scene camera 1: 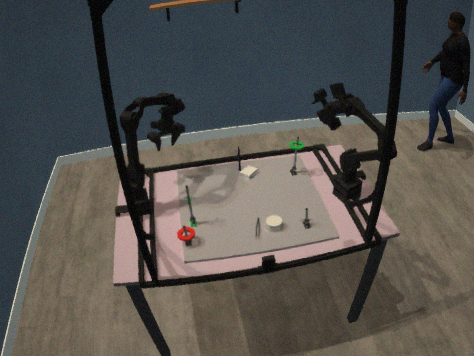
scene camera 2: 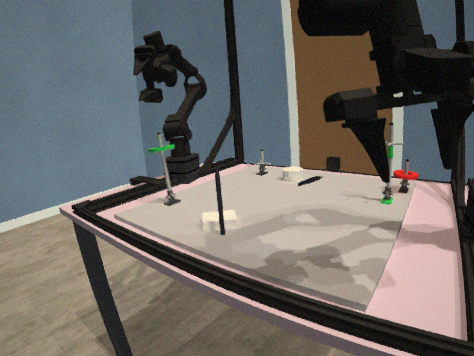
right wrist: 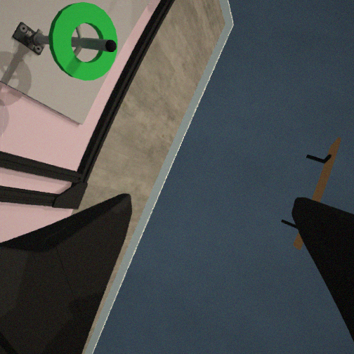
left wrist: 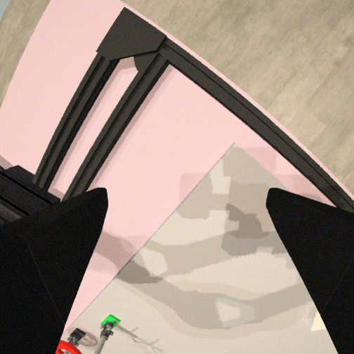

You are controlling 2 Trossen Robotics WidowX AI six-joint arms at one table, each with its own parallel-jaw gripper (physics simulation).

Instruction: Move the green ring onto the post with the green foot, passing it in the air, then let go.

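Frame: origin at the left arm's base, x back, y right, z up, level; centimetres.
Seen in the pictures: left gripper, fingertip midpoint: (scene camera 1: 165,147) (scene camera 2: 418,175); right gripper, fingertip midpoint: (scene camera 1: 316,111) (scene camera 2: 137,87); left arm's base at its link origin: (scene camera 1: 137,196); right arm's base at its link origin: (scene camera 1: 348,179) (scene camera 2: 180,156).
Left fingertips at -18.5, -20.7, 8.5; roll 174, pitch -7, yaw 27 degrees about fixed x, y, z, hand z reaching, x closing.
Offsets run from my left fingertips to a thing's middle, as dx, dy, dz. "pt": to the spot under its first point.
The green ring @(-57.5, +20.7, -1.1) (scene camera 1: 293,146) (scene camera 2: 169,147) (right wrist: 59,40) hangs around the upper part of a tall grey post @(pt -56.7, +21.2, -9.0) (scene camera 1: 295,160) (scene camera 2: 166,175) at the mat's back right in scene camera 1. The post with the green foot @(pt -2.5, +37.9, -7.3) (scene camera 1: 190,207) (scene camera 2: 386,200) (left wrist: 110,320) stands upright at the mat's left, with a green band. My left gripper (scene camera 1: 166,145) (scene camera 2: 416,173) (left wrist: 189,196) is open and empty, high above the mat's back left. My right gripper (scene camera 1: 323,114) (scene camera 2: 139,83) (right wrist: 213,204) is open, high at the back right, apart from the ring.
A red ring @(+2.4, +47.9, -11.5) (scene camera 1: 186,238) (scene camera 2: 400,174) (left wrist: 69,347) is on a short post near the green foot. A white block @(-36.0, +13.2, -15.2) (scene camera 1: 249,172) (scene camera 2: 218,220) lies by an upright black rod @(-32.8, +9.3, -9.2) (scene camera 1: 239,159) (scene camera 2: 219,200). A white round block @(-32.6, +52.0, -14.4) (scene camera 1: 274,223) (scene camera 2: 292,174) and another short post @(pt -45.3, +56.9, -12.1) (scene camera 1: 307,218) (scene camera 2: 262,162) stand at the front.
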